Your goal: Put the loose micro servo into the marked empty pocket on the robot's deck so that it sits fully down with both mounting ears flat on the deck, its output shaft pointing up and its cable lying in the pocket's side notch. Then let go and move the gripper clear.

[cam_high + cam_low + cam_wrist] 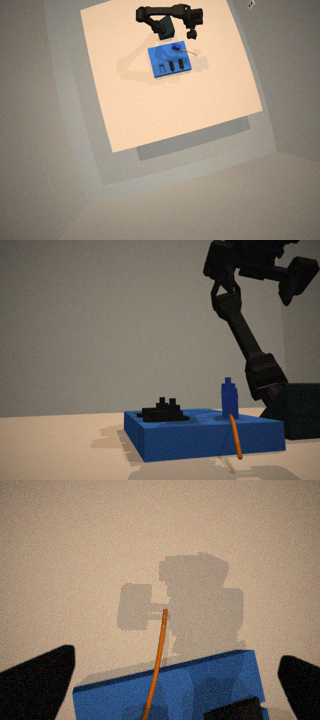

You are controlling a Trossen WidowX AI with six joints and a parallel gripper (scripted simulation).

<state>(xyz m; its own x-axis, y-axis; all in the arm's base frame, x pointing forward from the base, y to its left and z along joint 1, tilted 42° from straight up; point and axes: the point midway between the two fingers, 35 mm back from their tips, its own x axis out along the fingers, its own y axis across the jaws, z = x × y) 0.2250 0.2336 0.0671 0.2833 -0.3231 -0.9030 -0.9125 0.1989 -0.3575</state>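
Right now the blue deck is 10 mm behind my gripper tip, 190 mm to the right of it and 220 mm below it.
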